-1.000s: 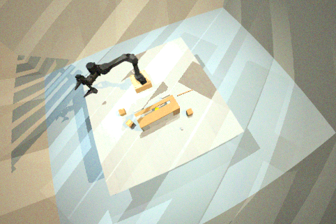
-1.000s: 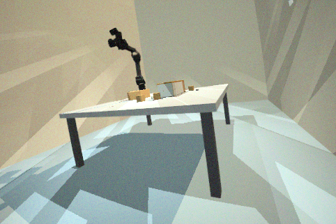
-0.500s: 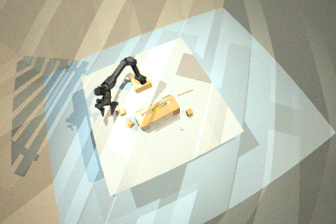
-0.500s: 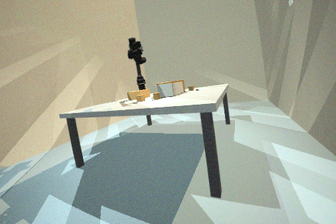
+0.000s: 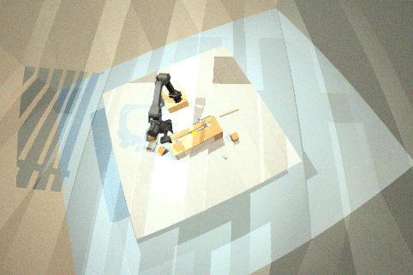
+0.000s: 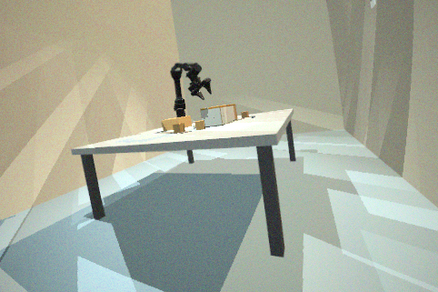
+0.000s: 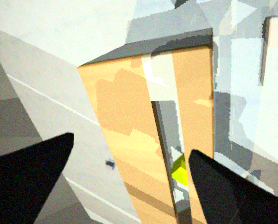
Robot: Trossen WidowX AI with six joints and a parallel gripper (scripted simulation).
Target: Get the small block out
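Right now the tan box is 15 cm to the left of my gripper tip and 14 cm below it. Round my gripper tip: yellow block (1 cm ahead, 15 cm to the left, 12 cm below); thin orange stick (1 cm behind, 49 cm to the left, 20 cm below).
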